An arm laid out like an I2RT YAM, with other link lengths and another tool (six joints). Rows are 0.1 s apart.
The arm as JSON. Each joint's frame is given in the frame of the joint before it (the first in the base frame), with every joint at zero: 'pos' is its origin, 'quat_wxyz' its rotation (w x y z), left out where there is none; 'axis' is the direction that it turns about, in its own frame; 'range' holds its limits. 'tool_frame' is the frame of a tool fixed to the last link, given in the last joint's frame.
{
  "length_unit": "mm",
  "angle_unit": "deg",
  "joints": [
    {
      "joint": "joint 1",
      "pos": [
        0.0,
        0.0,
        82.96
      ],
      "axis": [
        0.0,
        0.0,
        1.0
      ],
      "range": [
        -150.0,
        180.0
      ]
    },
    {
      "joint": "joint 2",
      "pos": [
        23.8,
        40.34,
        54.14
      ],
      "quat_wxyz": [
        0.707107,
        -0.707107,
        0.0,
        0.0
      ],
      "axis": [
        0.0,
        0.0,
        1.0
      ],
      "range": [
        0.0,
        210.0
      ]
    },
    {
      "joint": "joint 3",
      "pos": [
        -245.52,
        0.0,
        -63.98
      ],
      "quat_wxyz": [
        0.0,
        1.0,
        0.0,
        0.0
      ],
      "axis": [
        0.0,
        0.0,
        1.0
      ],
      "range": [
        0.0,
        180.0
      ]
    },
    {
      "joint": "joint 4",
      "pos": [
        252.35,
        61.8,
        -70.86
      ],
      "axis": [
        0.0,
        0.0,
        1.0
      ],
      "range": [
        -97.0,
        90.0
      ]
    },
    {
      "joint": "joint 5",
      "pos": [
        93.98,
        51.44,
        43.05
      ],
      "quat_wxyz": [
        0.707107,
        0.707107,
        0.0,
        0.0
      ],
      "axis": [
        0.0,
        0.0,
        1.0
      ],
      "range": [
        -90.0,
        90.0
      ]
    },
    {
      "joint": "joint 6",
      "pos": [
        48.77,
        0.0,
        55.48
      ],
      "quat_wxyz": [
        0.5,
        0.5,
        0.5,
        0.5
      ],
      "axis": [
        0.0,
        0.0,
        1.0
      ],
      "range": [
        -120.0,
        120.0
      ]
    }
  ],
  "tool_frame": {
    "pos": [
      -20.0,
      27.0,
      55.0
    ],
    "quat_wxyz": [
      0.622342,
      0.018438,
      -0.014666,
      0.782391
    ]
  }
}
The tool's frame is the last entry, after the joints.
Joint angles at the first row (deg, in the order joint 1, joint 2, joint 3, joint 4, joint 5, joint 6):
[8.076 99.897 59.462 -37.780 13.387 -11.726]
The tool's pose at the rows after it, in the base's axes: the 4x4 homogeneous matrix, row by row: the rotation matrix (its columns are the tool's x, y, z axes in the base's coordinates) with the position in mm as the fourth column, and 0 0 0 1 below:
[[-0.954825, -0.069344, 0.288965, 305.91], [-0.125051, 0.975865, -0.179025, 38.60], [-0.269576, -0.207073, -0.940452, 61.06], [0, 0, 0, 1]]
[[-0.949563, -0.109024, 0.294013, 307.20], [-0.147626, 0.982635, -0.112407, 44.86], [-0.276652, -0.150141, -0.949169, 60.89], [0, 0, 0, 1]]
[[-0.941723, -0.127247, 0.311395, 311.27], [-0.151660, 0.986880, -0.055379, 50.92], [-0.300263, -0.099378, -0.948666, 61.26], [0, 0, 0, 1]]
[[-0.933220, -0.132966, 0.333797, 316.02], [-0.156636, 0.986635, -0.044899, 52.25], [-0.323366, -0.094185, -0.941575, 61.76], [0, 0, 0, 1]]
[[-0.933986, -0.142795, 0.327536, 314.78], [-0.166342, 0.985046, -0.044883, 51.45], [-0.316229, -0.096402, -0.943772, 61.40], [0, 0, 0, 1]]
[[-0.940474, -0.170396, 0.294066, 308.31], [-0.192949, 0.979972, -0.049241, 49.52], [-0.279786, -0.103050, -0.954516, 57.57], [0, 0, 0, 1]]
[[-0.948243, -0.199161, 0.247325, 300.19], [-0.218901, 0.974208, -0.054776, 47.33], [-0.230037, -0.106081, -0.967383, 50.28], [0, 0, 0, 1]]
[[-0.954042, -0.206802, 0.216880, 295.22], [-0.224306, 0.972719, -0.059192, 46.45], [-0.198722, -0.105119, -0.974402, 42.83], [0, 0, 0, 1]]
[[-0.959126, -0.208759, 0.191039, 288.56], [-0.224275, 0.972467, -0.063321, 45.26], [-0.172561, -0.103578, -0.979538, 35.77], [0, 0, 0, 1]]
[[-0.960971, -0.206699, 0.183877, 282.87], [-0.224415, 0.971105, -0.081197, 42.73], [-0.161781, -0.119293, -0.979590, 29.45], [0, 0, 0, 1]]
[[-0.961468, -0.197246, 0.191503, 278.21], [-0.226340, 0.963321, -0.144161, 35.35], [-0.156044, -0.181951, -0.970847, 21.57], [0, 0, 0, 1]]
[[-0.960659, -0.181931, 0.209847, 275.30], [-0.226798, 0.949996, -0.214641, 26.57], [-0.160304, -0.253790, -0.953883, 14.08], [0, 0, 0, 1]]
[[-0.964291, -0.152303, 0.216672, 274.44], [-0.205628, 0.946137, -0.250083, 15.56], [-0.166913, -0.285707, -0.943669, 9.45], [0, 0, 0, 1]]
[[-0.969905, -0.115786, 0.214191, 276.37], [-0.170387, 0.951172, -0.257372, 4.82], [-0.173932, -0.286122, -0.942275, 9.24], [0, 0, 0, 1]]
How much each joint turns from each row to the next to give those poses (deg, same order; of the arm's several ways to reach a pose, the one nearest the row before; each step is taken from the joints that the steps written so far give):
[-0.022 0.044 0.000 1.006 -0.852 -0.088]
[0.001 0.001 0.001 0.699 -3.737 -1.529]
[0.000 -0.002 -0.001 1.420 -3.104 -0.437]
[0.021 0.001 0.001 1.420 -0.394 -0.350]
[-0.065 0.044 -0.002 -0.326 -0.043 -0.612]
[-0.022 0.525 -0.174 -1.333 0.043 -1.487]
[-0.045 1.180 -0.305 -1.312 0.000 -1.465]
[0.000 1.200 -0.417 -0.197 0.022 -0.262]
[-0.042 0.635 -1.072 0.176 0.022 0.001]
[0.000 0.022 -1.659 1.136 0.962 0.044]
[0.000 0.022 -2.165 2.186 3.672 0.022]
[-0.132 0.000 -2.273 2.930 4.218 -0.045]
[-1.531 0.043 -1.399 2.075 1.858 -0.241]
[-2.251 0.023 -0.022 0.504 -0.022 -0.175]

